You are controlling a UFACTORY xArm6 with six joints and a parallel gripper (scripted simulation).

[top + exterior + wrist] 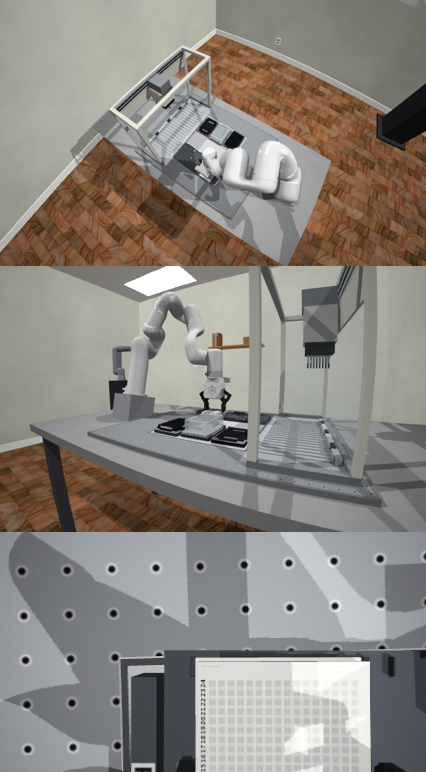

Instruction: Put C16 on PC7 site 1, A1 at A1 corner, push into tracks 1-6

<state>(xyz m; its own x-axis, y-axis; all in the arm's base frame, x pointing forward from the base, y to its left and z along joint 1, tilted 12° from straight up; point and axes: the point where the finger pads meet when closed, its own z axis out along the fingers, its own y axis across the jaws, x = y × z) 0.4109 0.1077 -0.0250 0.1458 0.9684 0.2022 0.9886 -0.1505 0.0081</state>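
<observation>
The white 384-well plate C16 is 2 cm below my hand. Also, from my hand: clear deep-well block C51: 27 cm to the right, 6 cm ahead; then black plate C15: 27 cm to the right, 5 cm behind, 2 cm below; then dark carrier PC7: 10 cm ahead, 2 cm below, 1 cm to the right.
</observation>
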